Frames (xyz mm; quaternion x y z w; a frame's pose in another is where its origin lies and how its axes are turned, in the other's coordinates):
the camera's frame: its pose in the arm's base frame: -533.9 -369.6 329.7 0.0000 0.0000 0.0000 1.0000
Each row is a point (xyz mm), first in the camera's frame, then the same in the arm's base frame.
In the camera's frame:
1: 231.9 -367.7 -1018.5
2: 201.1 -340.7 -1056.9
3: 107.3 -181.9 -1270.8
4: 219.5 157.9 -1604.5
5: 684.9 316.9 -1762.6
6: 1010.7 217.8 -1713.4
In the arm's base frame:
1: -302.0 -737.3 -688.8
2: -332.8 -710.3 -727.2
3: -426.6 -551.5 -941.1
4: -314.4 -211.7 -1274.8
5: 151.0 -52.7 -1432.9
6: 476.8 -151.8 -1383.7

